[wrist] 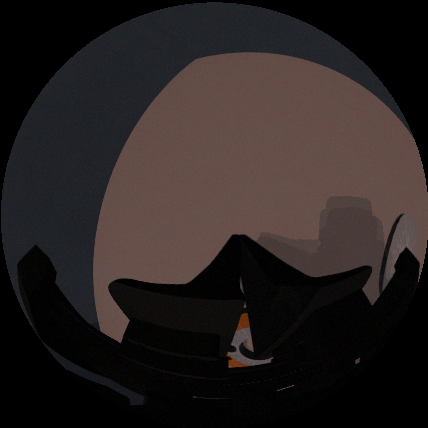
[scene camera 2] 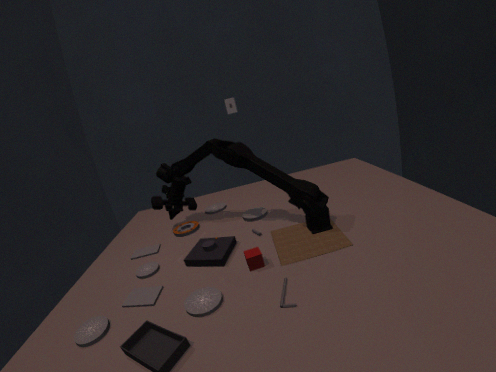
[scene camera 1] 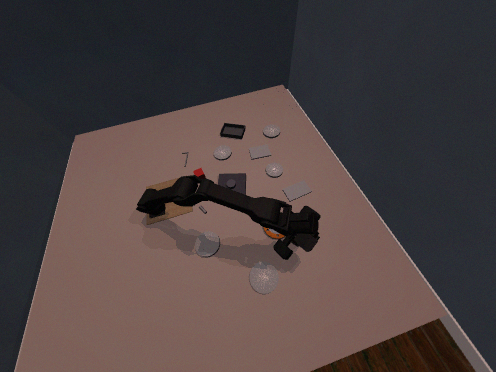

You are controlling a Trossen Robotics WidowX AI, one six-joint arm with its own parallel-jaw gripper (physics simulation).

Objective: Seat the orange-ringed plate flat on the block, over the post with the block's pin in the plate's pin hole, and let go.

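Pixels of known places: gripper, fingertip midpoint: (wrist: 237,240) (scene camera 2: 170,219); arm's base, origin of the base link: (scene camera 2: 319,226) (scene camera 1: 157,209).
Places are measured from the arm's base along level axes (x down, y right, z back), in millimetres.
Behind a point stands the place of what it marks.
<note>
The orange-ringed plate (scene camera 1: 274,232) @(z -447, x -10, y 244 mm) (scene camera 2: 178,231) @(z -495, x -7, y 201 mm) (wrist: 243,321) @(z -503, x -10, y 241 mm) lies flat on the table, apart from the block; the arm partly covers it in scene camera 1, and the fingers hide much of it in the wrist view. The dark square block (scene camera 1: 240,178) @(z -384, x -22, y -28 mm) (scene camera 2: 223,246) @(z -294, x -21, y -16 mm) has a short round post (scene camera 1: 231,183) @(z -339, x -37, y -5 mm) (scene camera 2: 208,244) @(z -336, x -37, y -14 mm) on top, and the arm crosses in front of part of it in scene camera 1. The block's pin is too small to make out clearly. My gripper (scene camera 2: 172,215) @(z -547, x -27, y 303 mm) (wrist: 237,240) @(z -547, x -27, y 303 mm) is shut and empty, pointing down above the table close by the plate, with its tips higher than the plate.
A red cube (scene camera 1: 199,172) @(z -213, x -37, y -109 mm) (scene camera 2: 254,259) @(z -206, x -28, y -130 mm) stands near the block, and a wooden board (scene camera 2: 295,245) @(z -92, x 1, y -66 mm) lies under the arm's base. Glittery discs (scene camera 1: 264,278) (scene camera 2: 203,301), pale tiles (scene camera 1: 297,190) (scene camera 2: 143,296), a black tray (scene camera 2: 137,356) @(z -463, x 0, y -360 mm), an L-shaped key (scene camera 2: 284,294) @(z -154, x -2, y -251 mm) and a small grey cylinder (scene camera 1: 202,209) @(z -192, x -8, y 63 mm) (scene camera 2: 256,232) @(z -193, x -7, y 53 mm) lie around.
</note>
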